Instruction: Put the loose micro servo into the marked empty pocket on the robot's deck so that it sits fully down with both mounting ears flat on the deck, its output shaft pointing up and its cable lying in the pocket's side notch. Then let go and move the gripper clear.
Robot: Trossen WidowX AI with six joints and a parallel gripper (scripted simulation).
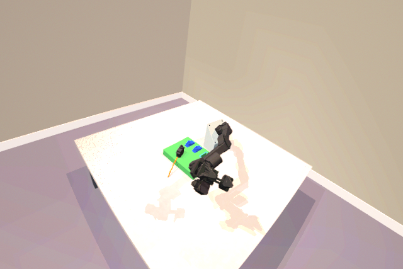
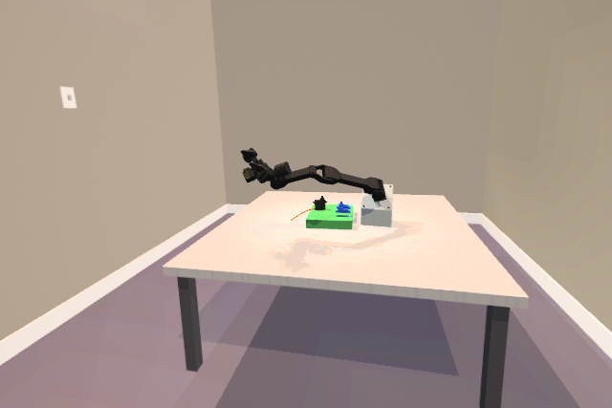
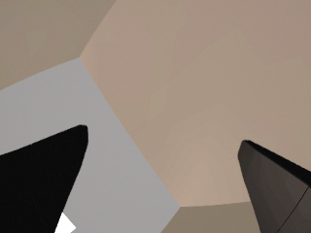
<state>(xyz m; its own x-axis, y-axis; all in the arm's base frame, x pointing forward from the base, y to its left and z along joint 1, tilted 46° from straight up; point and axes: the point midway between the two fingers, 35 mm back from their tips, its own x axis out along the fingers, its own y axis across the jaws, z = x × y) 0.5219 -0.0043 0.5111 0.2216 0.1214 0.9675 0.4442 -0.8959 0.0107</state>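
Now: the green deck 300 mm behind my gripper tip, 430 mm to the right of it and 390 mm below it.
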